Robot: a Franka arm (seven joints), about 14 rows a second.
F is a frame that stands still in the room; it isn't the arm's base.
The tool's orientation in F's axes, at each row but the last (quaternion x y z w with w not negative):
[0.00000, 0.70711, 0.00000, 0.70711]
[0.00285, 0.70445, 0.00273, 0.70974]
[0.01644, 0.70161, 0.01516, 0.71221]
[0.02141, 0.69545, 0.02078, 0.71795]
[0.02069, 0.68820, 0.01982, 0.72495]
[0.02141, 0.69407, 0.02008, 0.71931]
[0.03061, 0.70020, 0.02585, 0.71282]
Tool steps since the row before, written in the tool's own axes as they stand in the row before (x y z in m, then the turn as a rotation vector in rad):
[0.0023, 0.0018, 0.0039, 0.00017, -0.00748, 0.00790]
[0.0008, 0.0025, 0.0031, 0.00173, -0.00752, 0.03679]
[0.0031, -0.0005, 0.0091, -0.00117, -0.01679, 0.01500]
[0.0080, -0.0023, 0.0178, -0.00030, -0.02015, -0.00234]
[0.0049, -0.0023, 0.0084, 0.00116, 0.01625, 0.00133]
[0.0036, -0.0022, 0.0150, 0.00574, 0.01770, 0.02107]
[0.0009, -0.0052, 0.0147, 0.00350, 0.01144, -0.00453]
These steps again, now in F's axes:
[0.0039, 0.0018, -0.0023, 0.00790, -0.00748, -0.00017]
[0.0031, 0.0025, -0.0008, 0.03680, -0.00751, -0.00151]
[0.0091, -0.0004, -0.0030, 0.01496, -0.01686, 0.00064]
[0.0180, -0.0019, -0.0076, -0.00235, -0.02013, -0.00098]
[0.0086, -0.0020, -0.0046, 0.00138, 0.01629, -0.00016]
[0.0151, -0.0020, -0.0032, 0.02128, 0.01794, -0.00394]
[0.0147, -0.0052, -0.0011, -0.00440, 0.01172, -0.00265]

